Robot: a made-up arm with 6 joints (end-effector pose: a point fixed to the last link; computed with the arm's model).
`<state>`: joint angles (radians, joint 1 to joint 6).
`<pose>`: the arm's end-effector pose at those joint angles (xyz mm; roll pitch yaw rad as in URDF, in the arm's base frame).
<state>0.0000 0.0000 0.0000 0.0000 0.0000 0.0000</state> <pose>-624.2 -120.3 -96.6 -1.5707 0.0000 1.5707</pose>
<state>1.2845 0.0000 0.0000 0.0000 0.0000 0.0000</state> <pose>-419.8 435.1 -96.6 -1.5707 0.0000 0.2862</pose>
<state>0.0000 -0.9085 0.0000 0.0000 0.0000 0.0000</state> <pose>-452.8 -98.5 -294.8 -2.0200 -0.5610 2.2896</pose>
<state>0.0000 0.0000 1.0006 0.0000 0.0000 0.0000</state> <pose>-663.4 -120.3 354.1 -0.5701 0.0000 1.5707</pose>
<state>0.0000 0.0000 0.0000 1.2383 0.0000 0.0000</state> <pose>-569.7 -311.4 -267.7 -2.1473 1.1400 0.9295</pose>
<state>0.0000 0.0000 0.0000 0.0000 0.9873 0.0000</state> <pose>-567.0 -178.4 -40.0 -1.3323 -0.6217 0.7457</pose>
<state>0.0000 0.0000 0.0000 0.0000 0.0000 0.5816</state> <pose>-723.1 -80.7 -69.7 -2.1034 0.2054 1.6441</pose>
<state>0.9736 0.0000 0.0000 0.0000 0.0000 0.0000</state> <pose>-533.7 332.9 -96.6 -1.5707 0.0000 0.5971</pose>
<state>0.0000 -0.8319 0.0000 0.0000 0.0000 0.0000</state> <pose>-467.7 -109.2 -281.0 -1.9612 -0.5280 2.2117</pose>
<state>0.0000 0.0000 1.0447 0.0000 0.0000 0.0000</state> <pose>-654.7 -120.3 373.0 -0.5260 0.0000 1.5707</pose>
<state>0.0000 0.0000 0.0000 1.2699 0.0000 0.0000</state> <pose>-568.8 -318.5 -268.3 -2.2010 1.1621 0.8746</pose>
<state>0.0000 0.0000 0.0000 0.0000 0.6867 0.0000</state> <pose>-579.3 -152.6 -52.9 -1.4717 -0.4548 1.0375</pose>
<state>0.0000 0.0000 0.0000 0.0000 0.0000 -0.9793</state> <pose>-547.5 -181.6 -247.7 -0.6272 -0.1704 1.2534</pose>
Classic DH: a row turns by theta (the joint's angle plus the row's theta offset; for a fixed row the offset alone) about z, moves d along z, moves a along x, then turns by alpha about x. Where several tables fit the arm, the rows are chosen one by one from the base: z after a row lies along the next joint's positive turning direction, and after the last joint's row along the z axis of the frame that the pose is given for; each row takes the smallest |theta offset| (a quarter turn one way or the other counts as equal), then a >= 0, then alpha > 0; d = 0 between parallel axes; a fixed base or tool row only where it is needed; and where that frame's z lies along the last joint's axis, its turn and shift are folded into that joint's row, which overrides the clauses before.
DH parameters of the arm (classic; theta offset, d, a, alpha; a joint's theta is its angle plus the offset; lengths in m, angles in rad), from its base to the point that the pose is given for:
base (fixed): -0.1371 0 -0.1522 3.1416
joint 1: -1.3967 -0.1597 0.0159 0.9027
joint 2: 1.3742 0.0647 -0.0585 1.3281
joint 3: 0.5025 -0.3461 0.1368 -1.6815
joint 4: -1.4569 0.4602 0.1246 -2.1244
joint 5: -1.3328 0.0555 0.1805 1.9131
joint 6: 0.8681 -0.0577 -0.1563 1.2543
tool (fixed): -1.8011 -0.1166 0 0

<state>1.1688 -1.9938 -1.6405 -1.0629 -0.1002 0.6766</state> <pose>357.0 281.6 -67.0 1.0576 0.2803 2.0956</pose>
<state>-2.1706 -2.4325 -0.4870 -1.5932 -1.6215 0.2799</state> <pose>-456.0 -331.2 -390.9 1.1943 0.5374 -1.1013</pose>
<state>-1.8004 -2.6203 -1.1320 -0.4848 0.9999 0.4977</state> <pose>-528.4 -245.5 -5.1 1.8705 0.4794 0.5074</pose>
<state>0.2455 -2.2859 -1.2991 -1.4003 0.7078 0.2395</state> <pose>-20.5 487.5 -125.3 2.7792 0.8384 -1.4100</pose>
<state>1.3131 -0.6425 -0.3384 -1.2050 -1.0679 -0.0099</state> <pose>-467.5 324.6 -280.3 -2.7590 0.0271 1.6384</pose>
